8 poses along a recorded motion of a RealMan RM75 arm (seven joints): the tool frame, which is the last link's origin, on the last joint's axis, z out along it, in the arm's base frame.
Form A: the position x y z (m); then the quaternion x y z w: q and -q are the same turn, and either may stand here.
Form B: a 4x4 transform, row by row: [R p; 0 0 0 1], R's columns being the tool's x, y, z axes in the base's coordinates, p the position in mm. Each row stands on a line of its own. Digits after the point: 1 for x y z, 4 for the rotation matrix.
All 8 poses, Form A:
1: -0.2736, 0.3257, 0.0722, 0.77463, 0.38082, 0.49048, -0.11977
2: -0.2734, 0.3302, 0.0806, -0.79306, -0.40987, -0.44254, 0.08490
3: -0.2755, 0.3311, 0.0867, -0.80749, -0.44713, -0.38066, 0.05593
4: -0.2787, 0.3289, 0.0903, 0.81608, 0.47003, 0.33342, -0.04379
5: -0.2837, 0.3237, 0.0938, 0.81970, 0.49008, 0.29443, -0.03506
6: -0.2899, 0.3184, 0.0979, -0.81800, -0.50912, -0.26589, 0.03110
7: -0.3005, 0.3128, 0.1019, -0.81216, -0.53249, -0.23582, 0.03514
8: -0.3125, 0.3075, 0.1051, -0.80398, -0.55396, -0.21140, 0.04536
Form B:
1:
0.2288, 0.7075, 0.6687, -273.6
0.4725, -0.6813, 0.5591, 325.7
0.8511, 0.1880, -0.4902, 72.2
0, 0, 0, 1

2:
0.2723, 0.7253, 0.6323, -273.4
0.5750, -0.6496, 0.4974, 330.2
0.7715, 0.2281, -0.5939, 80.6
0, 0, 0, 1

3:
0.3103, 0.7647, 0.5647, -275.5
0.6795, -0.5939, 0.4307, 331.1
0.6648, 0.2501, -0.7039, 86.7
0, 0, 0, 1

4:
0.3358, 0.7964, 0.5030, -278.7
0.7380, -0.5543, 0.3849, 328.9
0.5854, 0.2420, -0.7738, 90.3
0, 0, 0, 1

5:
0.3463, 0.8241, 0.4483, -283.7
0.7828, -0.5172, 0.3461, 323.7
0.5171, 0.2311, -0.8242, 93.8
0, 0, 0, 1

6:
0.3402, 0.8495, 0.4033, -289.9
0.8164, -0.4797, 0.3216, 318.4
0.4667, 0.2199, -0.8567, 97.9
0, 0, 0, 1

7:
0.3217, 0.8815, 0.3456, -300.5
0.8484, -0.4304, 0.3082, 312.8
0.4205, 0.1941, -0.8863, 101.9
0, 0, 0, 1

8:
0.2969, 0.9099, 0.2897, -312.5
0.8716, -0.3821, 0.3072, 307.5
0.3902, 0.1613, -0.9065, 105.1
0, 0, 0, 1

